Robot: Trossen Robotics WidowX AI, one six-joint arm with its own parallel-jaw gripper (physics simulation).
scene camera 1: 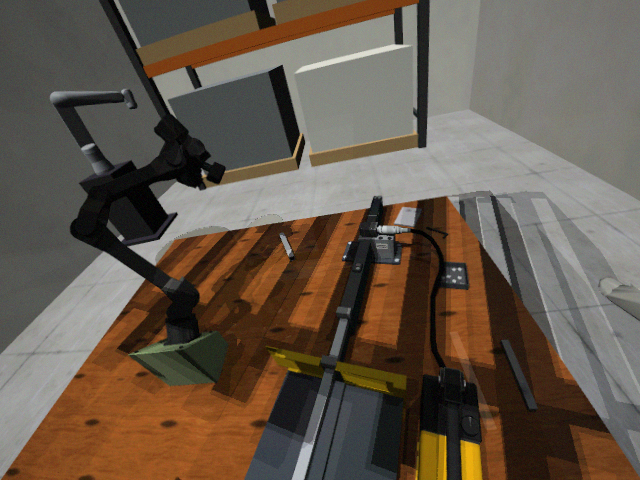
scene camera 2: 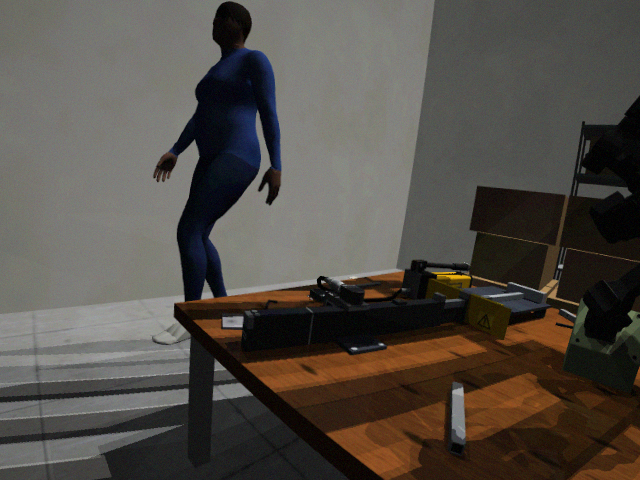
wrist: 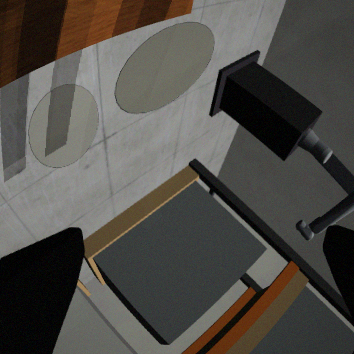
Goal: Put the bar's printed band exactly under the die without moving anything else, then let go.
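Pixels of known places: gripper, fingertip midpoint: (wrist: 209, 241); arm's base, link origin: (scene camera 1: 183, 340) (scene camera 2: 600, 328).
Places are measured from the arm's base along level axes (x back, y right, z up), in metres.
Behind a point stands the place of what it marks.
A short light grey bar (scene camera 1: 286, 245) @[x -0.210, y -0.430, z -0.096 m] (scene camera 2: 457, 413) @[x -0.204, y -0.455, z -0.096 m] lies loose on the wooden table. A long dark beam (scene camera 1: 353, 289) @[x -0.437, y -0.106, z -0.040 m] (scene camera 2: 279, 328) @[x -0.564, y -0.512, z -0.069 m] runs through the black press; a thin white line (scene camera 2: 310, 325) @[x -0.538, y -0.444, z -0.068 m] crosses it, but I cannot tell whether this is the printed band. The press head (scene camera 1: 368, 228) @[x -0.519, y -0.304, z 0.004 m] (scene camera 2: 352, 294) @[x -0.508, y -0.343, z -0.004 m], with a silver cylinder (scene camera 1: 391, 229) @[x -0.587, y -0.285, z -0.002 m] (scene camera 2: 333, 283) @[x -0.594, y -0.306, z -0.006 m], stands over the beam; the die cannot be made out. My gripper (scene camera 1: 208, 180) (wrist: 209, 241) @[x 0.025, y -0.494, z 0.246 m] is open and empty, high up and away from both bars. Parts of the dark arm show at the right of scene camera 2.
A yellow guard (scene camera 1: 356, 374) @[x -0.413, y 0.125, z -0.023 m] (scene camera 2: 487, 317) @[x -0.274, y 0.055, z -0.072 m] stands before the roller table (scene camera 1: 385, 439) @[x -0.445, y 0.227, z -0.066 m]. A black hose (scene camera 1: 434, 310) @[x -0.634, y -0.043, z -0.104 m] joins press and yellow pump (scene camera 1: 434, 457) @[x -0.514, y 0.266, z -0.032 m]. A dark strip (scene camera 1: 518, 374) @[x -0.739, y 0.139, z -0.106 m], dotted plate (scene camera 1: 456, 275) @[x -0.741, y -0.152, z -0.114 m], white card (scene camera 1: 408, 216) @[x -0.702, y -0.483, z -0.110 m] and hex key (scene camera 1: 438, 232) @[x -0.773, y -0.357, z -0.113 m] lie around. A person (scene camera 2: 224, 124) stands beyond.
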